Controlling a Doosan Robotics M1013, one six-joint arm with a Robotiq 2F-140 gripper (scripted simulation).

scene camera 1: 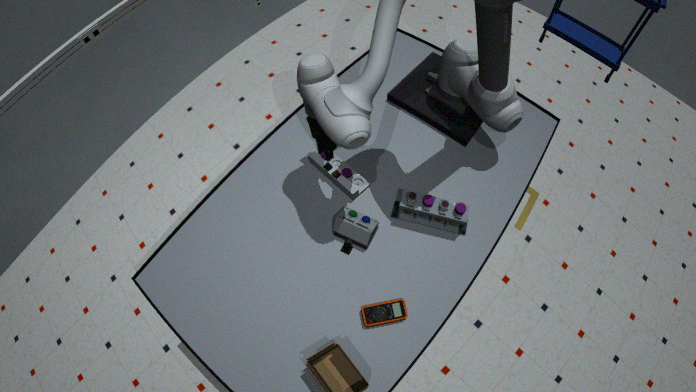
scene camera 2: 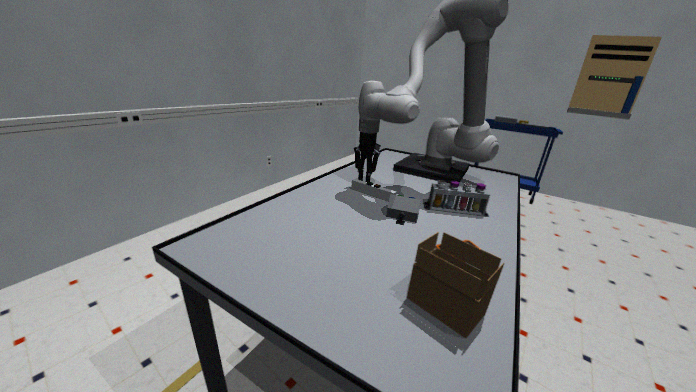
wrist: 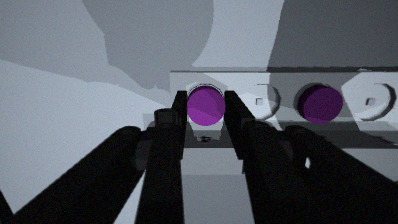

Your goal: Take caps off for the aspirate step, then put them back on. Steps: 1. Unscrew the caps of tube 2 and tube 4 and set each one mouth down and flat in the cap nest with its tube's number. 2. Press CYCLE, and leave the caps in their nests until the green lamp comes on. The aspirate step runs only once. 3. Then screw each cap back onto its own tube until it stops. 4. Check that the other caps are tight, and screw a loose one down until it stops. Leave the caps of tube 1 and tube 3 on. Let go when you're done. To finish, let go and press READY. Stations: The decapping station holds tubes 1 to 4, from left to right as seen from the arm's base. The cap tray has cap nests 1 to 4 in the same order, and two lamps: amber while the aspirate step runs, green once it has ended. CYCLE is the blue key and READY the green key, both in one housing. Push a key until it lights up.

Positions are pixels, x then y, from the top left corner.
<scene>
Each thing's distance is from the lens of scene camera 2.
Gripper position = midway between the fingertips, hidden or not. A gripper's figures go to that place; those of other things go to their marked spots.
my gripper (scene camera 2: pixel 363 184): 130 cm
cardboard box (scene camera 2: pixel 450 294): 63 cm
key housing (scene camera 2: pixel 404 208): 103 cm
The marked spots on the key housing and the cardboard box are 48 cm apart.
</scene>
